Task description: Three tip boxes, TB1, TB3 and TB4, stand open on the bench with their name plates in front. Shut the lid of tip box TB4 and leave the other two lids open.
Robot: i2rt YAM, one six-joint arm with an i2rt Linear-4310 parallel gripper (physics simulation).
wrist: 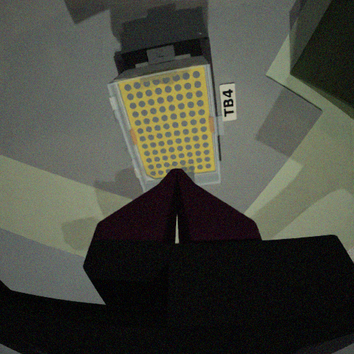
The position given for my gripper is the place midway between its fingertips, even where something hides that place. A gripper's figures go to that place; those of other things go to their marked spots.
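Scene:
My gripper (pixel 176 177) sits 130 mm from the lens, and there is a clear lid (pixel 167 116) too, which is 190 mm from the lens.

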